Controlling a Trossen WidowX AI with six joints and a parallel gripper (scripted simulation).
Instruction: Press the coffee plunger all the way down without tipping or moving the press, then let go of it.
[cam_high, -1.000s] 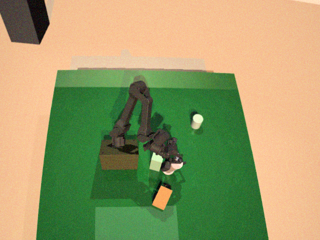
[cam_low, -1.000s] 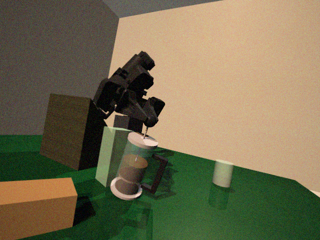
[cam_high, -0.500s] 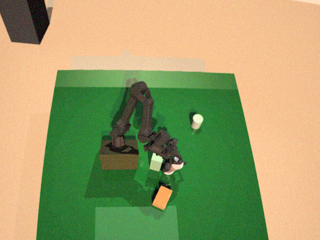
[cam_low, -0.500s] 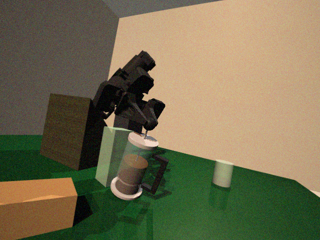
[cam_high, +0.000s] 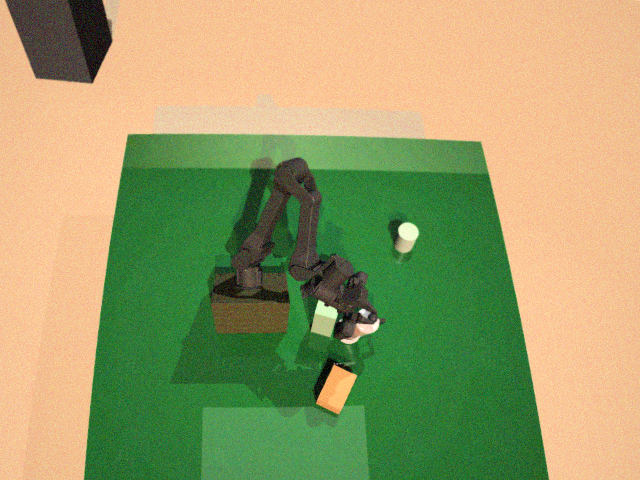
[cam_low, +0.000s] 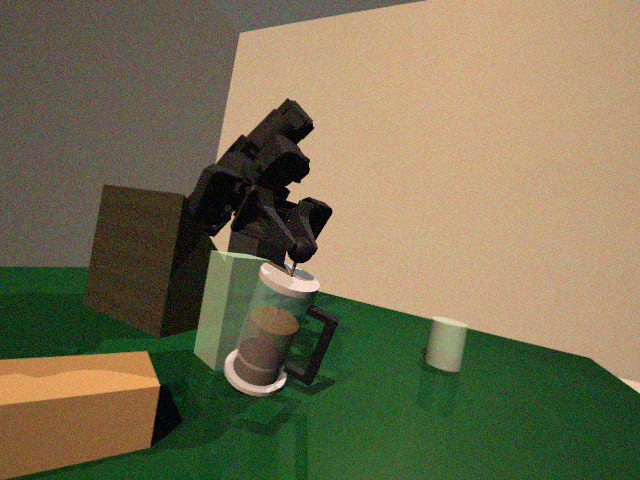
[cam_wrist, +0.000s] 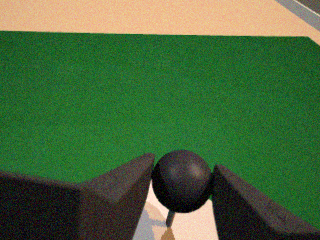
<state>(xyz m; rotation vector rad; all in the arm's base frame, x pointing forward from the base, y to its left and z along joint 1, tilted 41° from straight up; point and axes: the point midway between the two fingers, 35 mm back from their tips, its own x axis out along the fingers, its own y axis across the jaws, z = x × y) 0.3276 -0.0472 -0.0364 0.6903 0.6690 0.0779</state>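
Right now the coffee press is 20 mm behind my gripper tip, 10 mm to the left of it and 90 mm below it. From my gripper tip the other things lie so: pale green box (130 mm behind, 30 mm to the left, 100 mm below).
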